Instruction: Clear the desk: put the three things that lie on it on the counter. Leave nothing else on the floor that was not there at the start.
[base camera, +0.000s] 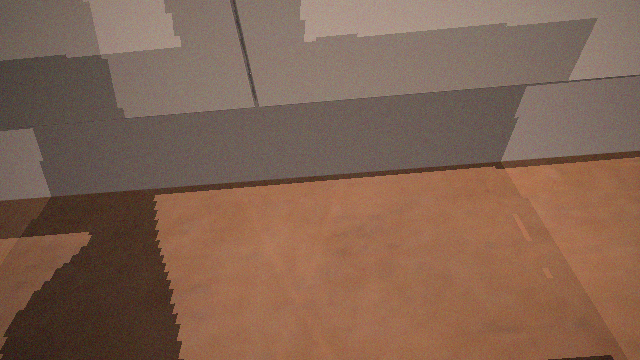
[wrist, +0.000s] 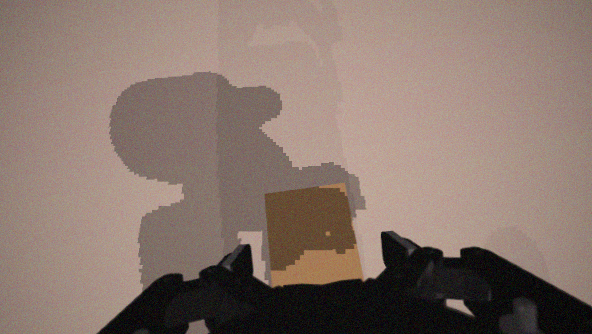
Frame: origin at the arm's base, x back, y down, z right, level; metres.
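Seen in the pictures: gripper, fingertip midpoint: (wrist: 316, 252).
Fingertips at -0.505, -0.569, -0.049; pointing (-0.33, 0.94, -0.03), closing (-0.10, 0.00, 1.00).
A point is followed by its place in that frame, as x, y, z.
A tan box-shaped thing (wrist: 312, 225) @(-0.523, -0.564, -0.051) lies on a pale flat surface (wrist: 450, 125) @(-0.631, -0.514, 0.095) in the wrist view, partly in shadow, with its lower end hidden behind the gripper's body. I cannot tell for certain from this view that the surface is the counter top. My gripper (wrist: 316, 252) @(-0.505, -0.569, -0.049) is open, its two dark fingers apart, one on each side of the tan box, with a gap to it on both sides. The gripper does not show in the base camera view. The desk does not show in either view.
Grey cabinet fronts (base camera: 380, 65) @(-0.416, 0.210, 0.048) with a dark vertical seam stand across the top of the base camera view, above a grey base panel (base camera: 300, 135) @(-0.471, 0.325, -0.041). The brown floor (base camera: 350, 260) @(-0.332, 0.396, 0.012) meets that panel. Shadows fall across the fronts and floor.
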